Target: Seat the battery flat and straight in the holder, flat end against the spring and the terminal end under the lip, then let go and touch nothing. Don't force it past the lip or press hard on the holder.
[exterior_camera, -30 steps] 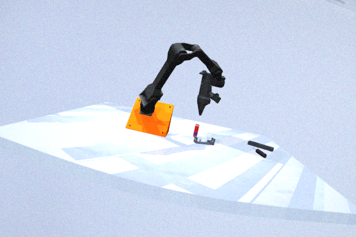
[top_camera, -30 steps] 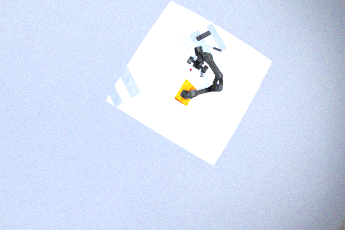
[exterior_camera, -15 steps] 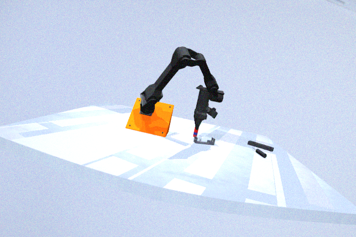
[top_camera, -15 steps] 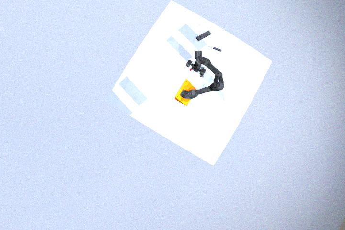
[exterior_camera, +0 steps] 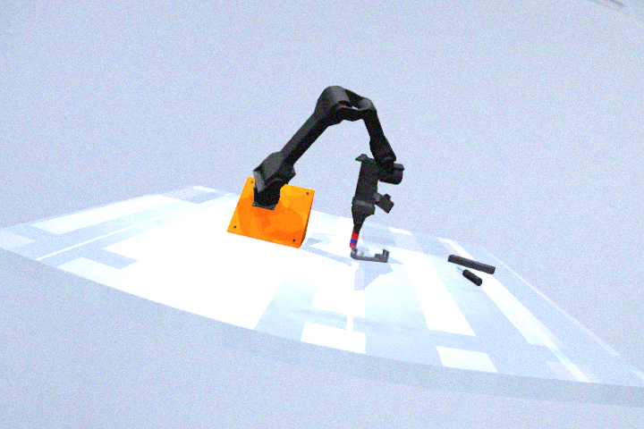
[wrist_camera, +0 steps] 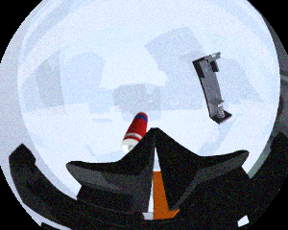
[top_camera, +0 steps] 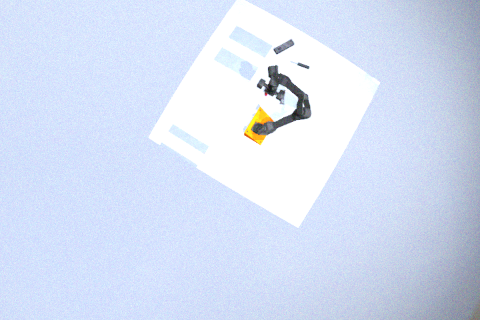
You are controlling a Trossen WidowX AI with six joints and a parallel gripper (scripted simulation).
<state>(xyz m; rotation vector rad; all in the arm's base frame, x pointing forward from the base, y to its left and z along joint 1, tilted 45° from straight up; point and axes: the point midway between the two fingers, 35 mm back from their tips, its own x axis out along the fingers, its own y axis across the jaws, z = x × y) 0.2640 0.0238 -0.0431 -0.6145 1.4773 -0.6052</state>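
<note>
My gripper tip is 20 mm to the right of the battery and 10 mm above it.
</note>
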